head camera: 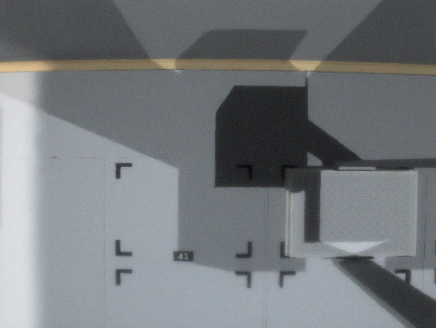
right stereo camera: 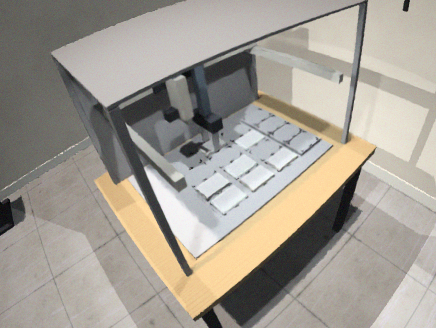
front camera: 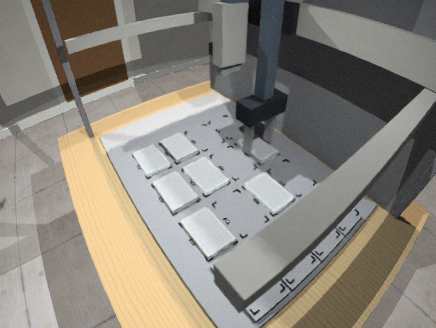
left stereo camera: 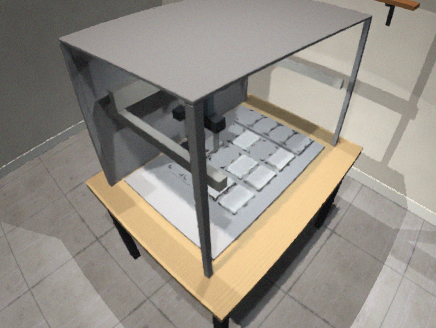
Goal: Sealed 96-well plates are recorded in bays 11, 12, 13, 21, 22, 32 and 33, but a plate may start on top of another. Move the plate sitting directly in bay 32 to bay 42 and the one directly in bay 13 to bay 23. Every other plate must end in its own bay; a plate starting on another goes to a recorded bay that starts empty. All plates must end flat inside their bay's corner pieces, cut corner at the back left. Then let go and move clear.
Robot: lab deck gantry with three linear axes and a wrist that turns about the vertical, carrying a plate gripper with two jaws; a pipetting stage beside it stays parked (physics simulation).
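Frame: origin at the robot's base, x ahead, y left, z up, level; centimetres.
Seen in the pictures: gripper, fingertip midpoint: (head camera: 351, 212) (right stereo camera: 211, 146) (front camera: 257, 147) (left stereo camera: 209, 146); robot's base, origin of the base link: (right stereo camera: 224, 214) (front camera: 133, 156) (left stereo camera: 234, 214).
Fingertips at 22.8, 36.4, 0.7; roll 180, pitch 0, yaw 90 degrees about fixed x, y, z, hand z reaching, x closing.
Pixels of each thing's middle, then the offset from my fingertips to it, as dx, dy, dz. "pt": a spot on its surface instead.
- plate, body centre: (head camera: 351, 212) (front camera: 257, 147) (left stereo camera: 209, 146) (right stereo camera: 211, 146) +0.0, +0.0, +0.0
- bay 13, surface spot: (front camera: 207, 232) (right stereo camera: 283, 157) (left stereo camera: 282, 157) pt +17.0, -32.5, +0.7
- Bay 23, surface spot: (front camera: 236, 212) pt +15.9, -22.2, -0.7
- bay 32, surface spot: (front camera: 236, 162) pt +0.8, -9.9, -0.7
- bay 11, surface spot: (front camera: 151, 160) pt -15.2, -32.3, +0.7
- bay 12, surface spot: (front camera: 175, 191) pt +0.8, -32.3, +0.7
- bay 21, surface spot: (front camera: 179, 147) pt -15.2, -21.6, +0.7
- bay 22, surface spot: (front camera: 206, 175) pt +0.9, -21.6, +0.7
- bay 33, surface spot: (front camera: 270, 192) pt +17.2, -10.9, +0.7
My gripper (front camera: 260, 148) (head camera: 356, 213) is lowered over bay 42, its two jaws close against the long sides of a plate (front camera: 266, 152) (head camera: 370, 212). In the head view this plate sits low, about level with the deck, beside the corner pieces of bay 42; its underside is hidden. The plate in bay 13 (front camera: 207, 232) (left stereo camera: 280, 158) (right stereo camera: 282, 157) lies flat. Bay 23 (front camera: 236, 212) and bay 32 (front camera: 236, 162) hold no plate. Other plates lie in bay 11 (front camera: 151, 160), bay 12 (front camera: 175, 191), bay 21 (front camera: 179, 147), bay 22 (front camera: 206, 175) and bay 33 (front camera: 270, 192). No stack shows.
The parked pipetting stage (front camera: 231, 37) (right stereo camera: 181, 97) hangs beside the gripper column. A pale rail (front camera: 320, 200) crosses the front camera's view of the deck. Bay 41, with its label (head camera: 183, 256), stands without a plate left of the held plate in the head view.
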